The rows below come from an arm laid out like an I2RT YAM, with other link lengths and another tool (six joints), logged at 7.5 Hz.
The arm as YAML. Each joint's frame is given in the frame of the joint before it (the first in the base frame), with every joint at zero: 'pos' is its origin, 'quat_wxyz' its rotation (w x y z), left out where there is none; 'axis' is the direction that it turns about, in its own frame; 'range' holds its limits. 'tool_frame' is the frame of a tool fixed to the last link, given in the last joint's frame.
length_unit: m
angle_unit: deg
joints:
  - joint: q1
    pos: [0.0, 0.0, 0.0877]
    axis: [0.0, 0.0, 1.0]
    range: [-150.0, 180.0]
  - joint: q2
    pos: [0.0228, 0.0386, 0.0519]
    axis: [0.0, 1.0, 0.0]
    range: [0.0, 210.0]
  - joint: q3
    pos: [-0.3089, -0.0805, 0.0]
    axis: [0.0, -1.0, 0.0]
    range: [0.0, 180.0]
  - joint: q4
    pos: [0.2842, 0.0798, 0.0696]
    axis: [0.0, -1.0, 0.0]
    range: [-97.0, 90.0]
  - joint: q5
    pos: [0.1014, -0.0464, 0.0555]
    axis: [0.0, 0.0, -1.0]
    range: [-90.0, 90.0]
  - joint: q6
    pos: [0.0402, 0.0, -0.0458]
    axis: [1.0, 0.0, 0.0]
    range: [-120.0, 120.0]
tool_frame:
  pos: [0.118, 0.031, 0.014]
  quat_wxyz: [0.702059, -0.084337, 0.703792, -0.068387]
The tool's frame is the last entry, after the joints.
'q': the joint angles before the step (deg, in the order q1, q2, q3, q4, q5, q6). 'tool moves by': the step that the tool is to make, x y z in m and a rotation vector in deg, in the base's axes. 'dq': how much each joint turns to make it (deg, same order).
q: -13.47, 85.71, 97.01, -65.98, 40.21, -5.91
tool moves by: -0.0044, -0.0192, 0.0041, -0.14, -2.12, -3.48
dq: -2.56, 0.01, -0.03, 1.29, 0.21, 1.28
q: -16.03, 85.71, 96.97, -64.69, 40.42, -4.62
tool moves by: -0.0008, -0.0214, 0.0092, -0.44, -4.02, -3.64
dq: -2.73, 0.00, 0.00, 2.95, -0.05, 1.57
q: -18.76, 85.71, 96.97, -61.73, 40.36, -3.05
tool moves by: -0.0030, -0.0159, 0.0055, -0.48, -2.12, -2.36
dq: -2.08, -0.01, -0.06, 1.89, -0.02, 0.51
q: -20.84, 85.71, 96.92, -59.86, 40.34, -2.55
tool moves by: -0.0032, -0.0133, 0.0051, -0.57, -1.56, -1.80
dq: -1.74, 0.00, 0.01, 1.59, 0.00, 0.10
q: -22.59, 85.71, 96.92, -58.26, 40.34, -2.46
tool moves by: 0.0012, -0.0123, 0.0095, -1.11, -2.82, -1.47
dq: -1.37, 0.00, -0.01, 2.92, 0.00, 0.18
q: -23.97, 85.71, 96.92, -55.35, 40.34, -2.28
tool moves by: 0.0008, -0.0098, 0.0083, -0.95, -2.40, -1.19
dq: -1.07, 0.01, 0.01, 2.42, 0.00, 0.23
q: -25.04, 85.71, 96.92, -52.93, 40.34, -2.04
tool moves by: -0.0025, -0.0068, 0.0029, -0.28, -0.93, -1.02
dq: -0.89, 0.00, 0.01, 0.78, 0.00, 0.26
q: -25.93, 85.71, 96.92, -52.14, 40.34, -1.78
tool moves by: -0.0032, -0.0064, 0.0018, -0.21, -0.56, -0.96
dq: -0.87, 0.00, -0.01, 0.52, 0.03, 0.13
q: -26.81, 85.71, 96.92, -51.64, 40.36, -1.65
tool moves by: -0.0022, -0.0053, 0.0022, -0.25, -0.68, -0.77
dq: -0.70, -0.01, -0.02, 0.64, -0.01, 0.14
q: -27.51, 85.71, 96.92, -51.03, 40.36, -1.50
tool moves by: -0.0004, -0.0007, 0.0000, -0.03, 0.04, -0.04
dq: -0.11, 0.00, -0.02, 0.06, -0.02, -0.10
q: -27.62, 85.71, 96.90, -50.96, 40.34, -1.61
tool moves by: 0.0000, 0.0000, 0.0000, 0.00, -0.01, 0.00
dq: 0.00, -0.01, -0.01, 0.01, 0.00, 0.00
